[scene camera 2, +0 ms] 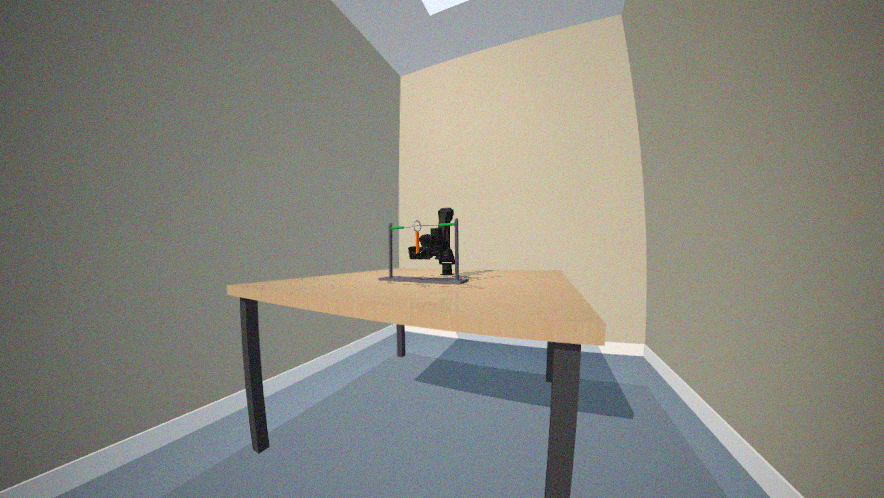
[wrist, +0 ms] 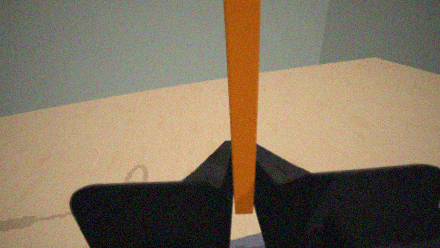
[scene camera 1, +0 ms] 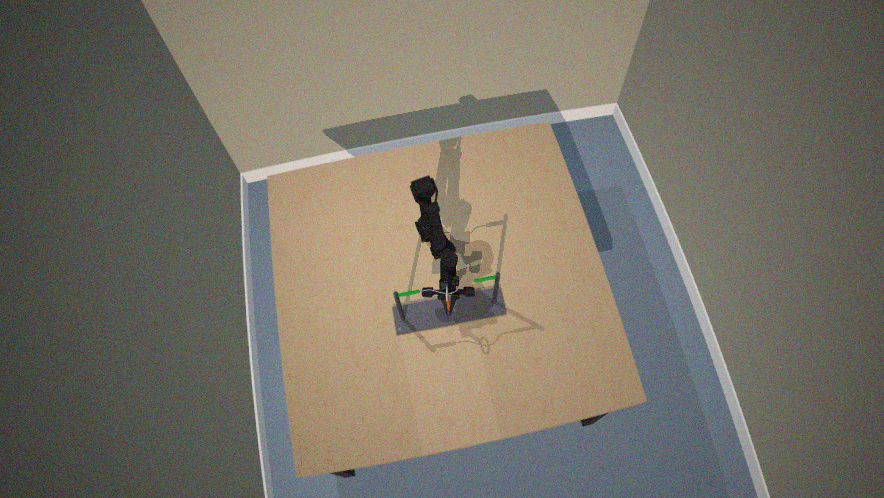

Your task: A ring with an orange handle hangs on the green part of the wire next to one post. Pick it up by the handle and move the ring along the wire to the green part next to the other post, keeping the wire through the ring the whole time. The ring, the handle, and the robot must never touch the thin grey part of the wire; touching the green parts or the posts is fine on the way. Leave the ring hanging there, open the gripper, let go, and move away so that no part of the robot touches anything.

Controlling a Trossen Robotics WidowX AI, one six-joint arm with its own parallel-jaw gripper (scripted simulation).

Path:
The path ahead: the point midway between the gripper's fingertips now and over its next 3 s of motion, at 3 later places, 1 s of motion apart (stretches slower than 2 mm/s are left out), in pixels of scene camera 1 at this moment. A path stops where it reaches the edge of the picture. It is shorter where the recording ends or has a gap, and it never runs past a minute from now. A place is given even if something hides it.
The gripper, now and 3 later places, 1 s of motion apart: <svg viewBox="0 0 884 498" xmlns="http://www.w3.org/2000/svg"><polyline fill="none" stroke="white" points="448,315 460,311 466,306 471,304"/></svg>

